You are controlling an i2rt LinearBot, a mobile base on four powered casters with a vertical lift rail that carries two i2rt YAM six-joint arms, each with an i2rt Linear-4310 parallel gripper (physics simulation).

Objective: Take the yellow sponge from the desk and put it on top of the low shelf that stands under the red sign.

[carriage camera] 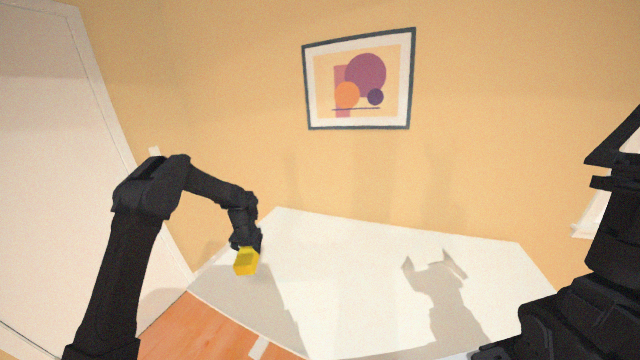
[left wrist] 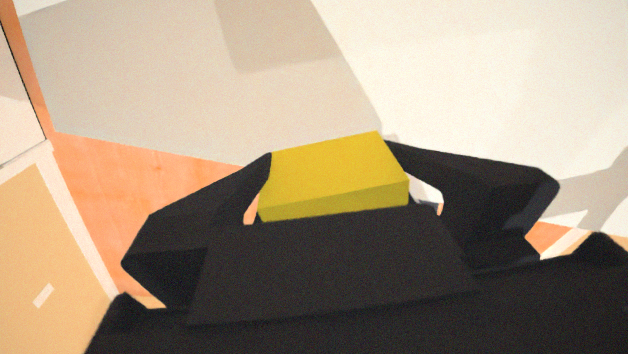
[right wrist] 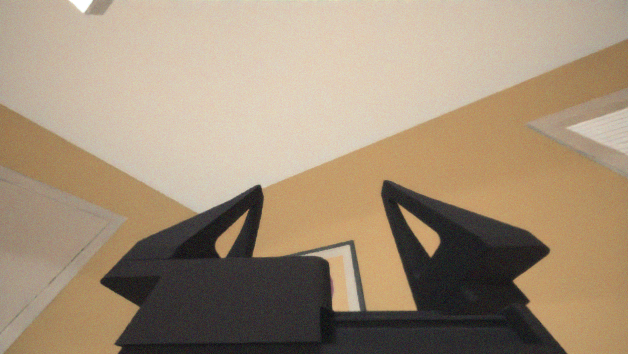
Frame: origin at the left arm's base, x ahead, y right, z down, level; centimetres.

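Seen in the pictures: left gripper, between the fingertips: (left wrist: 325, 156); right gripper, between the fingertips: (right wrist: 321, 188).
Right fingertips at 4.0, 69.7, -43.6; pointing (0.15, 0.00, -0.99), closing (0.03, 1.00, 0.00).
Observation:
A point is followed by its place in that frame, as x, y, z.
The yellow sponge (carriage camera: 246, 262) {35.0, 9.5, 3.0} (left wrist: 335, 172) {43.6, 8.3, 4.4} is a yellow block held between the fingers of my left gripper (carriage camera: 246, 248) {42.9, 8.1, 7.1} (left wrist: 325, 156) {42.9, 8.1, 7.1}, which is shut on it. The sponge is above the white desk (carriage camera: 360, 280) {41.9, 50.2, 27.5} (left wrist: 475, 75) {39.2, 31.5, 27.5}, near the desk's left end in the carriage view. The gripper body hides the sponge's rear part in the left wrist view. My right gripper (right wrist: 321, 188) {4.0, 69.7, -43.6} is open and empty, tilted up toward the wall and ceiling. The low shelf and the red sign do not show in these views.
A framed picture (carriage camera: 412, 75) {77.0, 82.5, -53.9} (right wrist: 358, 280) {77.0, 82.5, -56.0} hangs on the tan wall behind the desk. A pale door (carriage camera: 45, 150) {68.6, -102.8, -39.4} (right wrist: 45, 245) {81.8, -97.1, -81.1} stands at the left. Orange wooden floor (carriage camera: 200, 330) {57.5, -61.5, 99.5} (left wrist: 125, 190) {-12.5, -103.0, 99.5} shows past the desk's edge. My right arm (carriage camera: 575, 315) {0.0, 65.0, -18.2} fills the carriage view's right side.

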